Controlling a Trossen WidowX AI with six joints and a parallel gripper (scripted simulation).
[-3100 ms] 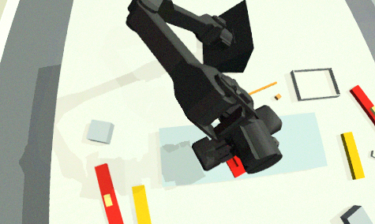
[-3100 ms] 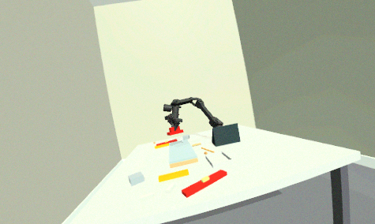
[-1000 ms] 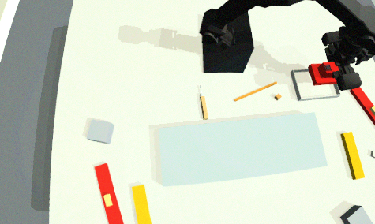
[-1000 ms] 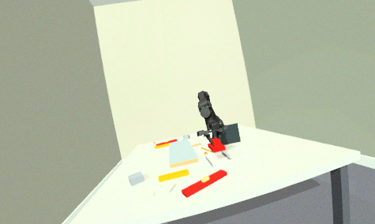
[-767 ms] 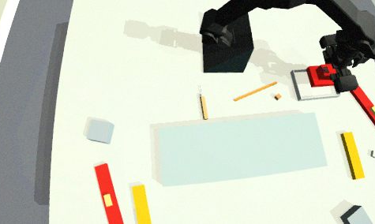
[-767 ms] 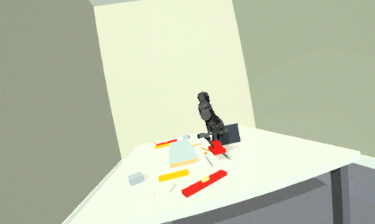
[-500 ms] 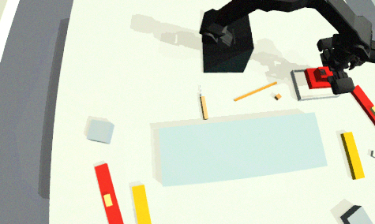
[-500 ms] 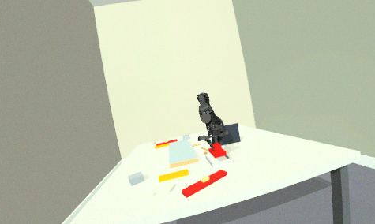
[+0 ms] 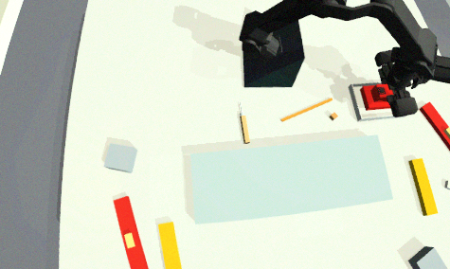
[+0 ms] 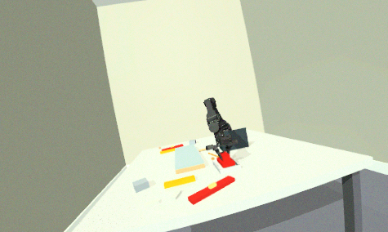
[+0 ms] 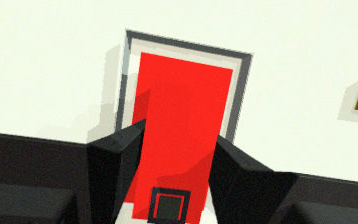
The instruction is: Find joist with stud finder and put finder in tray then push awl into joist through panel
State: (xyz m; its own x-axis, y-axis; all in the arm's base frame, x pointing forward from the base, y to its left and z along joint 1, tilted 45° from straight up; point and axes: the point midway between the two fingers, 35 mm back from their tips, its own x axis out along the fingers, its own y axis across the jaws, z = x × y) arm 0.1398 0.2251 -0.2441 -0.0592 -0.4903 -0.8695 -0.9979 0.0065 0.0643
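Now: the white-rimmed tray 1 cm to the right of my gripper tip and 3 cm below it. From my gripper tip the other things lie so: awl (4 cm ahead, 43 cm to the right, 4 cm below); then red stud finder (2 cm to the right, 2 cm above); then thin orange stick (2 cm ahead, 24 cm to the right, 4 cm below).
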